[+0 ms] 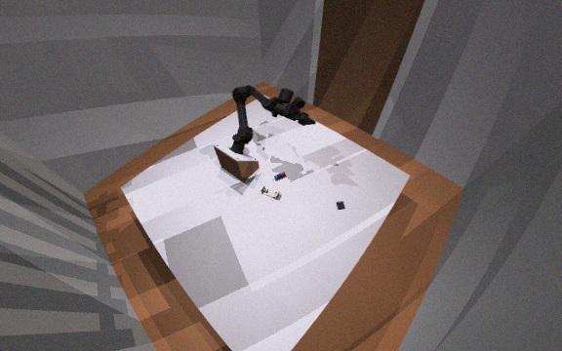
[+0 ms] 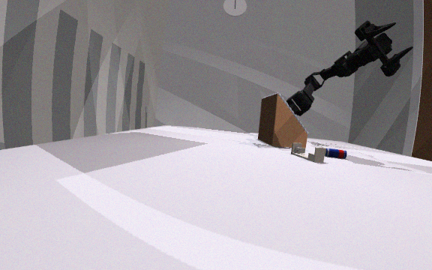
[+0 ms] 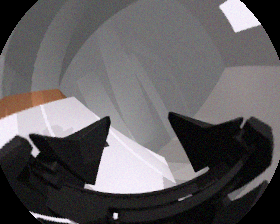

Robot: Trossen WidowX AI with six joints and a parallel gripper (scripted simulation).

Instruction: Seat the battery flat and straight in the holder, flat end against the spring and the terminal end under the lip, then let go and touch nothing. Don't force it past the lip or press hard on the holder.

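Now: the battery 36 cm below my gripper tip, 13 cm to the right of it and 8 cm behind it.
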